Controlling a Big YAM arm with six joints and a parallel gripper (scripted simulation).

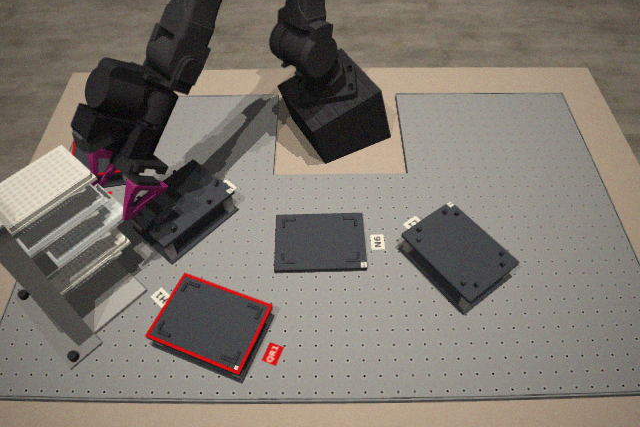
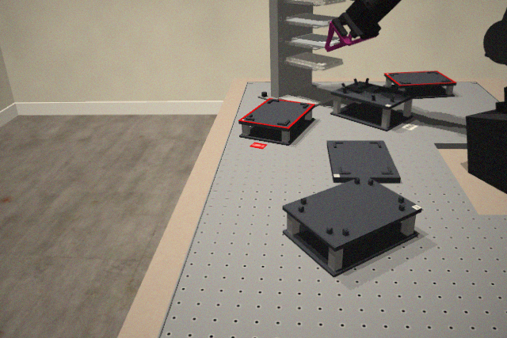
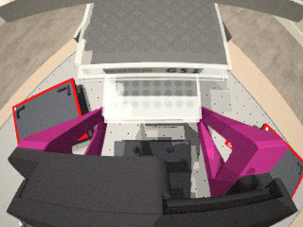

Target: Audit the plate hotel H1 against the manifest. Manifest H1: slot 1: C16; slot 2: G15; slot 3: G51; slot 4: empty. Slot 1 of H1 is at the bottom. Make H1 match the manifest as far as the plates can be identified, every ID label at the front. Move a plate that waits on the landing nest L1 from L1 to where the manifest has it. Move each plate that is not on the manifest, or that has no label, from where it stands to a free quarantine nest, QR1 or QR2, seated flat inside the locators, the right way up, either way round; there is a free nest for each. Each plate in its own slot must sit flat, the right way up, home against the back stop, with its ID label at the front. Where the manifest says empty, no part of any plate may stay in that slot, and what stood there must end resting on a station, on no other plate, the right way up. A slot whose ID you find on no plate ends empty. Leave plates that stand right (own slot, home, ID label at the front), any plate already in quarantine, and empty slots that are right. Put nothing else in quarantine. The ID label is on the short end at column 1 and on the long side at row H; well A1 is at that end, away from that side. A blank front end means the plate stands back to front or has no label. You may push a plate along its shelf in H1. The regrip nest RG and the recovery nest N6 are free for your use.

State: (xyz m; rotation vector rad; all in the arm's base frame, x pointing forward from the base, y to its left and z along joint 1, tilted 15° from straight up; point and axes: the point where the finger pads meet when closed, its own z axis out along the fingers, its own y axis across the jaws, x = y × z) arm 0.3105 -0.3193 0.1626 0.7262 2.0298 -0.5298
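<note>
Now: hand 11 cm above the regrip nest, 8 cm past it and 7 cm to the right of it. From my hand the other things lie so: plate labelled G51: 6 cm ahead, 5 cm to the right, 5 cm above; plate hotel H1: 12 cm ahead, 11 cm to the right; quarantine nest QR1: 15 cm to the left, 15 cm ahead, 13 cm below.
</note>
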